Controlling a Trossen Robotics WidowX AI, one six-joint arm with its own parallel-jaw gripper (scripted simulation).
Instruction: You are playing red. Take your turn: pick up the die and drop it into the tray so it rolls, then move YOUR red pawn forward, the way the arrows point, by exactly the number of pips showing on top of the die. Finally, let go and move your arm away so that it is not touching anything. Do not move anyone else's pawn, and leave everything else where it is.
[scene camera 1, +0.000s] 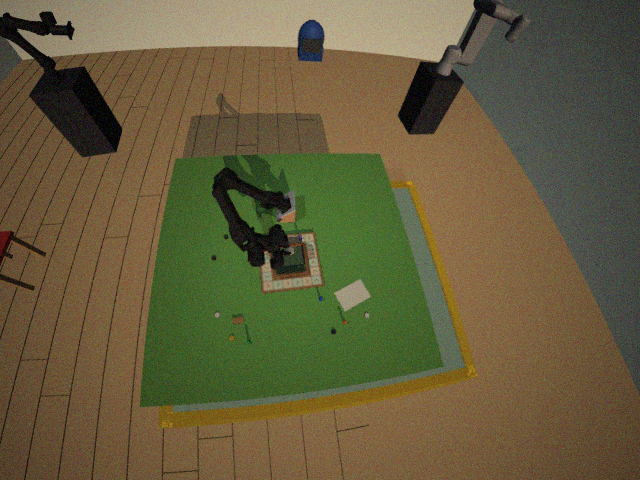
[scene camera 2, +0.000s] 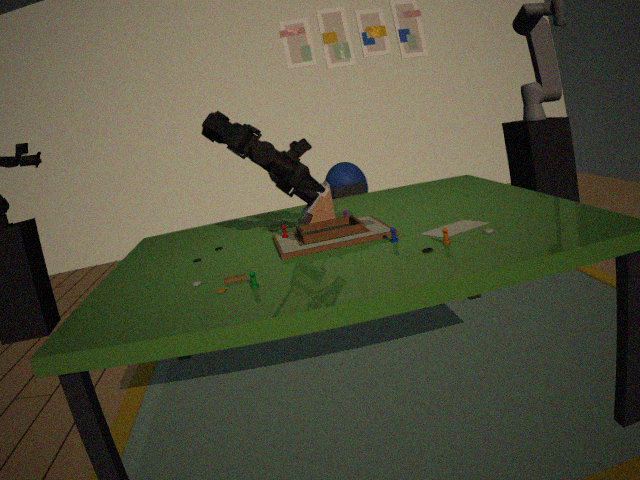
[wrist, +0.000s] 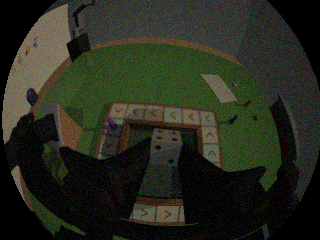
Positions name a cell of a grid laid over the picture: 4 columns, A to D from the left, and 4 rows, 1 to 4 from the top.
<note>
The gripper (scene camera 2: C2) carries a white die.
The gripper is seen too in scene camera 1 (scene camera 1: B3) and in the wrist view (wrist: C3).
</note>
